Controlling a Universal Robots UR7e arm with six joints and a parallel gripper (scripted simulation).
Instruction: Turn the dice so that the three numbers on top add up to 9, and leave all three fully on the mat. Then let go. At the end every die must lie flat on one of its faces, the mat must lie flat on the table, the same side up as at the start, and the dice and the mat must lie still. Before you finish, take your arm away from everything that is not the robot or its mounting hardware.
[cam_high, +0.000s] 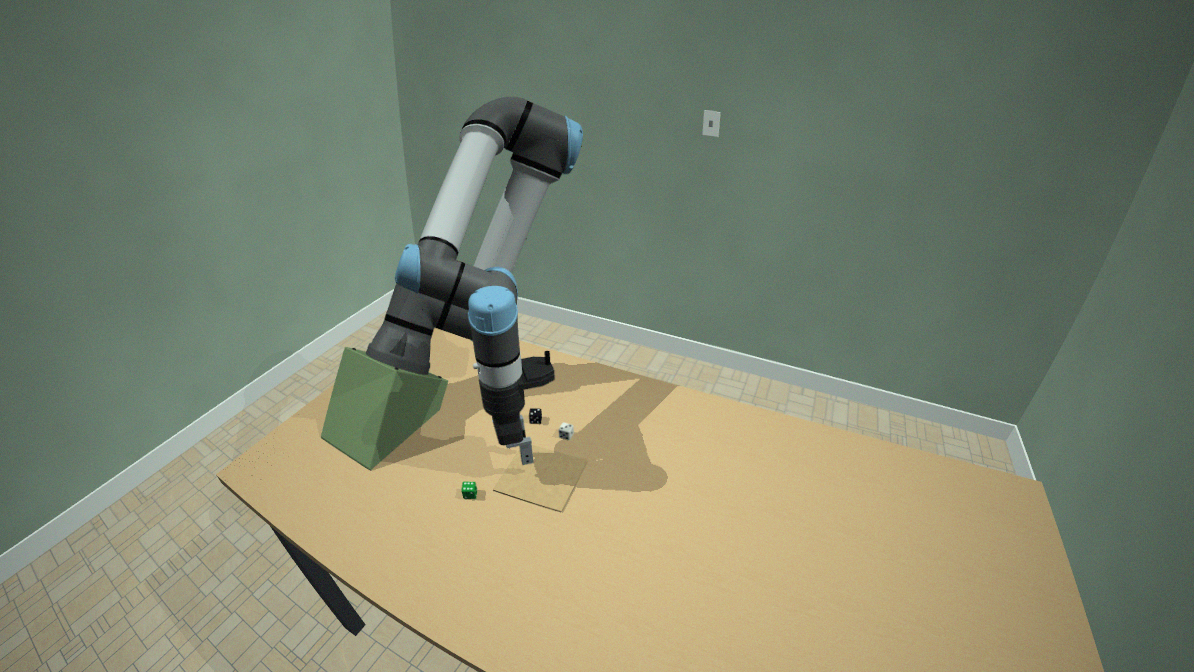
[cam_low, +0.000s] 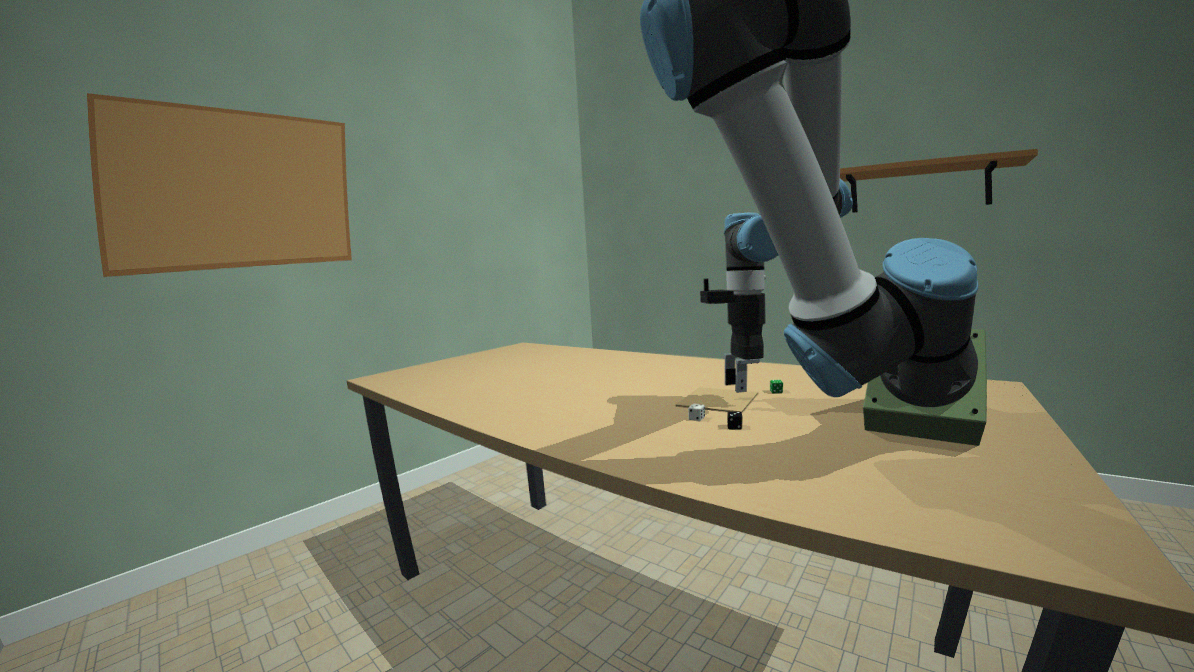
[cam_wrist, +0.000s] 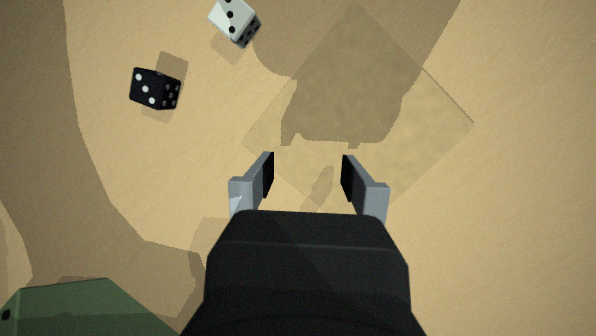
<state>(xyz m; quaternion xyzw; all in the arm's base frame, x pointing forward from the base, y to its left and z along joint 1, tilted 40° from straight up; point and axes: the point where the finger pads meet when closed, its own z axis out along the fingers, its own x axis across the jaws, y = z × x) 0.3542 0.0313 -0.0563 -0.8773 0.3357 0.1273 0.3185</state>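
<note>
The white die lies 3 cm ahead of my hand, 11 cm to the left of it and 4 cm below it. Round my hand: green die (5 cm behind, 12 cm to the right, 4 cm below); black die (6 cm behind, 12 cm to the left, 4 cm below); tan mat (4 cm ahead, 1 cm to the right, 5 cm below).
</note>
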